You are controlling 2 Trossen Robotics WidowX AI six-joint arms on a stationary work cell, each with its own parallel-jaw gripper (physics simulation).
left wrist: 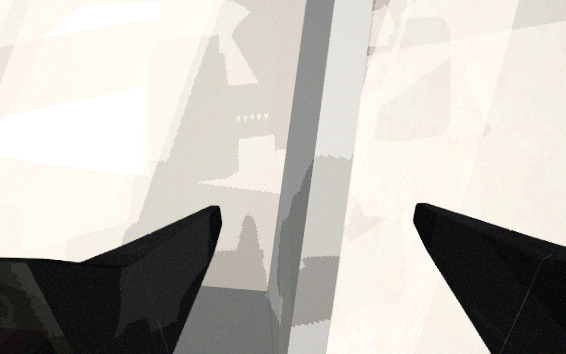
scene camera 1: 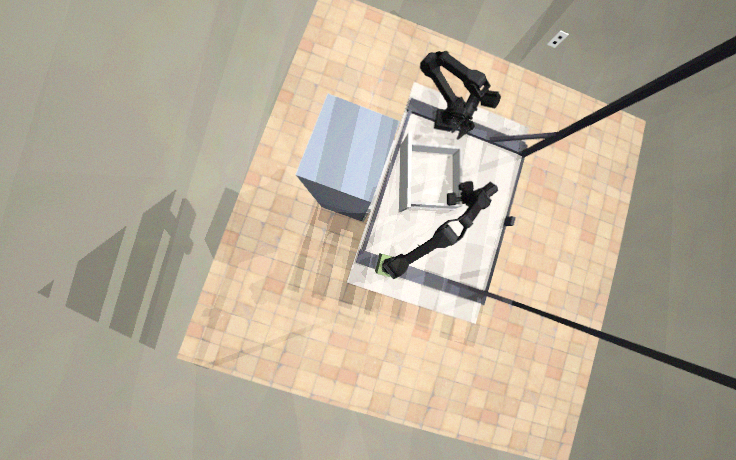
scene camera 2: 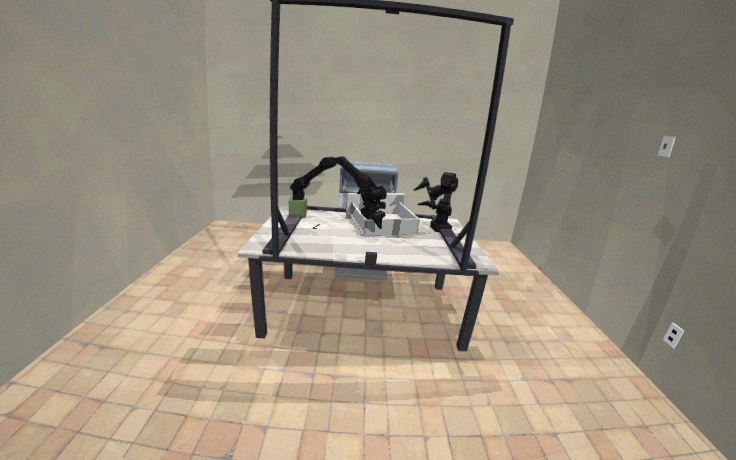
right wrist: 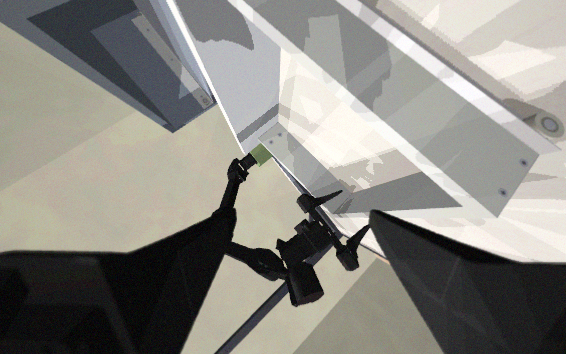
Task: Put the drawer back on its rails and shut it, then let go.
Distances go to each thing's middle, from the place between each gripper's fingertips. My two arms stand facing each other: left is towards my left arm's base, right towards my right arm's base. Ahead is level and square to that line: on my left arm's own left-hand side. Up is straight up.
My left gripper is now 19 cm short of the white drawer point(scene camera 2: 399, 220), 2 cm to the left of it and 2 cm below it. From my left hand the other things lie so: cabinet point(scene camera 1: 343, 161) 61 cm ahead, 10 cm to the left.
I see my right gripper 10 mm short of the white drawer, 180 mm to the right of it and 120 mm above it. Round my right hand: cabinet (430 mm ahead, 300 mm to the left, 140 mm below).
